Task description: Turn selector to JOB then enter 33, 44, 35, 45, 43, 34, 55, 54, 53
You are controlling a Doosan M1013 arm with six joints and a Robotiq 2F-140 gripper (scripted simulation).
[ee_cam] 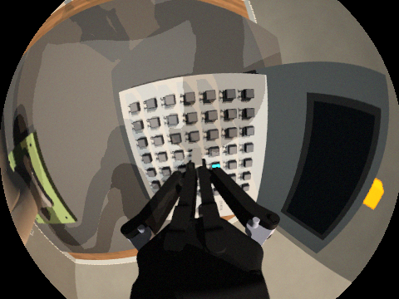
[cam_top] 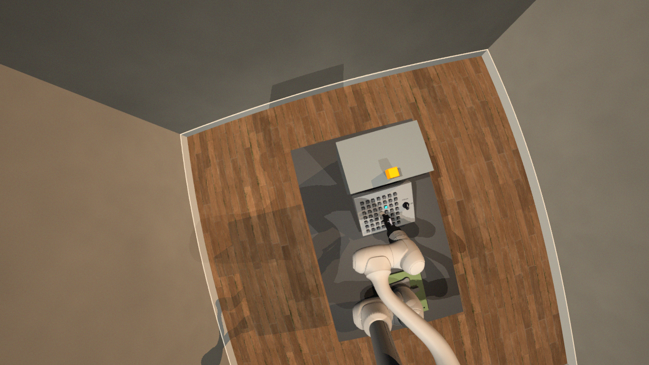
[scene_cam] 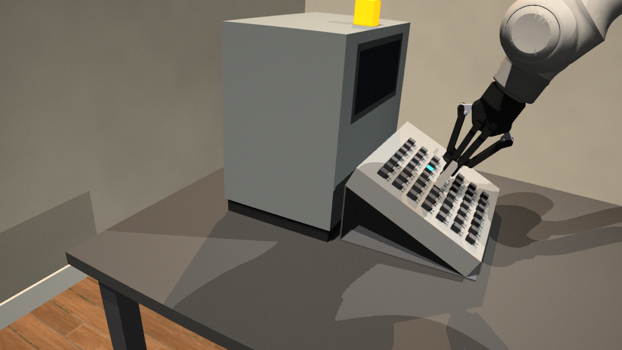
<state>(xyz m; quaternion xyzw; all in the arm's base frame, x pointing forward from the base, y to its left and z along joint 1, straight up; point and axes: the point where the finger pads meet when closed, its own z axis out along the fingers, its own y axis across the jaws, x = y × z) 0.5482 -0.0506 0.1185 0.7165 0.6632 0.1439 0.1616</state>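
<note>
Now: hand 1 cm short of the black selector knob, 16 cm to the left of it and 2 cm above it. The rest, counted from my hand: sloped grey keypad: 3 cm ahead, 5 cm to the right, 7 cm below.
</note>
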